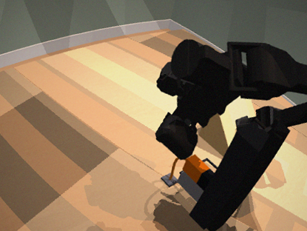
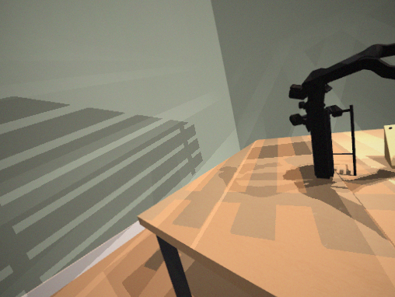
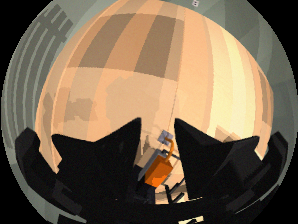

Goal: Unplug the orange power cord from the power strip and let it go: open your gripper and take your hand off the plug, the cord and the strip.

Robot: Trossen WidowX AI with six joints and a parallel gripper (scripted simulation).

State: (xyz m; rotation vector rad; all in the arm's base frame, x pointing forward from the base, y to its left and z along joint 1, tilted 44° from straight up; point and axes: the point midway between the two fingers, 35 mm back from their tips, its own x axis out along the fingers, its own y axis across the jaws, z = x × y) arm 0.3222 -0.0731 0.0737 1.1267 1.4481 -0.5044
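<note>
Now: gripper tip 6 cm past the orange plug, 9 cm to the right of it and 5 cm above it. Also, from my gripper tip: black upright panel: 6 cm behind, 16 cm to the left, 2 cm below.
</note>
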